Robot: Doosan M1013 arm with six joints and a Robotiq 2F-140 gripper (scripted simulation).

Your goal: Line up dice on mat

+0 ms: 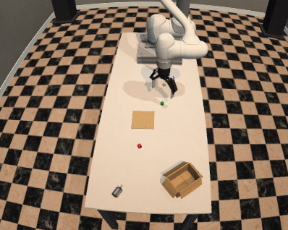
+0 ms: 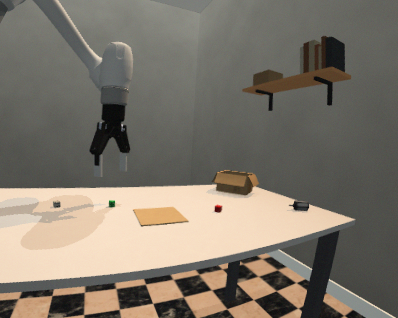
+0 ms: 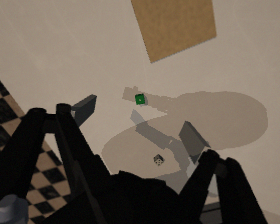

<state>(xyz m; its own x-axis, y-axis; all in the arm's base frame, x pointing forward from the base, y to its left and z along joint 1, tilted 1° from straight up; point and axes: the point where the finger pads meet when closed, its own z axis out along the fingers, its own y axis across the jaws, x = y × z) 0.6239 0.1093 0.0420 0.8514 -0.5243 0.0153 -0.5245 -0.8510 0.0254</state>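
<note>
Now: the green die 11 cm below my hand. Round my hand: red die: 35 cm ahead, 9 cm to the right, 11 cm below; then white die: 19 cm behind, 11 cm below; then tan mat: 15 cm ahead, 11 cm to the right, 12 cm below.
</note>
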